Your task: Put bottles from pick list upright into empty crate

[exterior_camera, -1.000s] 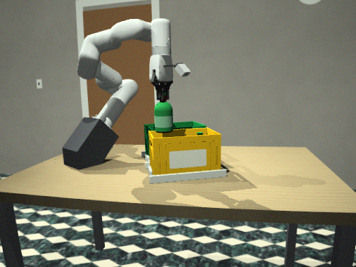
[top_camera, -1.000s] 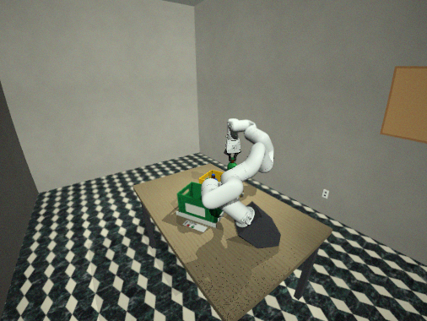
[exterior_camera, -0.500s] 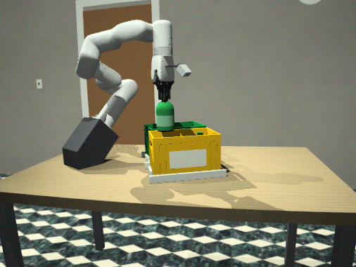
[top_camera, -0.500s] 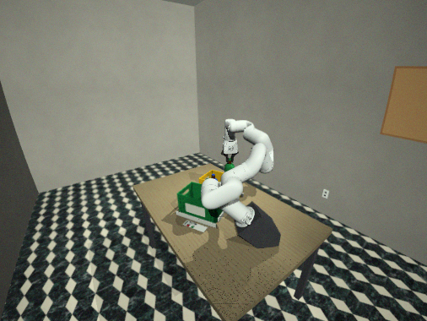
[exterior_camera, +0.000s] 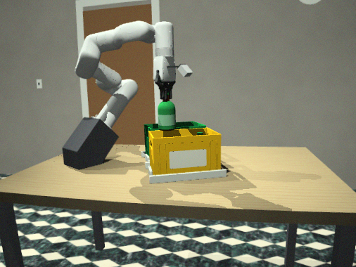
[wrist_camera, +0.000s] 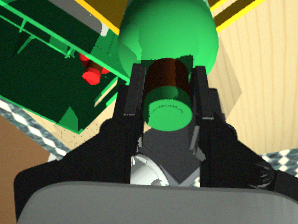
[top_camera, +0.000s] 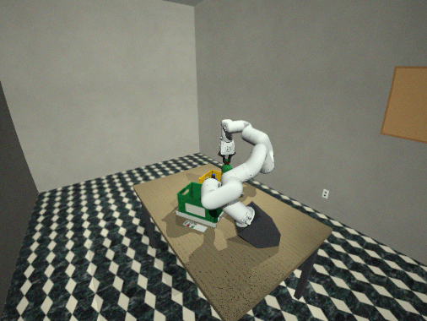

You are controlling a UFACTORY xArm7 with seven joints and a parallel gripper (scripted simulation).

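The green-capped bottle lies 7 cm below my hand. Round my hand: yellow crate 25 cm below, 6 cm ahead, 3 cm to the left; blue-capped bottle 25 cm below, 16 cm ahead, 5 cm to the left; white-topped bottle 25 cm below, 9 cm ahead, 1 cm to the right.
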